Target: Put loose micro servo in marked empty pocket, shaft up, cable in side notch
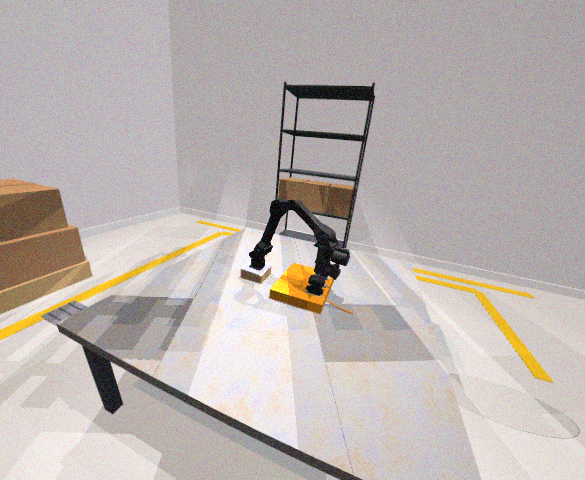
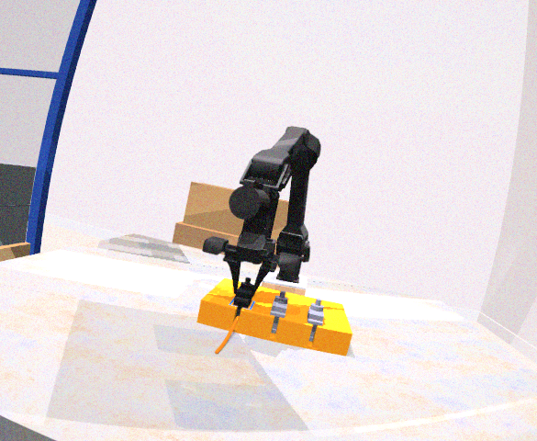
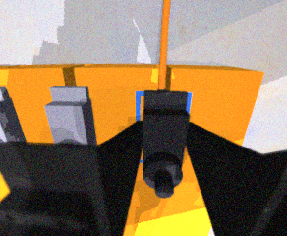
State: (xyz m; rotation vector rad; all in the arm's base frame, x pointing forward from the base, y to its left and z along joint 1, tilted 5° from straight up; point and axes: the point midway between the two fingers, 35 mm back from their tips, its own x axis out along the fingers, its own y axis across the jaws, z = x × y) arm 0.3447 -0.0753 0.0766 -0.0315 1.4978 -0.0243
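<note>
Right now the orange robot deck is 12 cm behind my gripper tip, 7 cm to the left of it and 4 cm below it.
</note>
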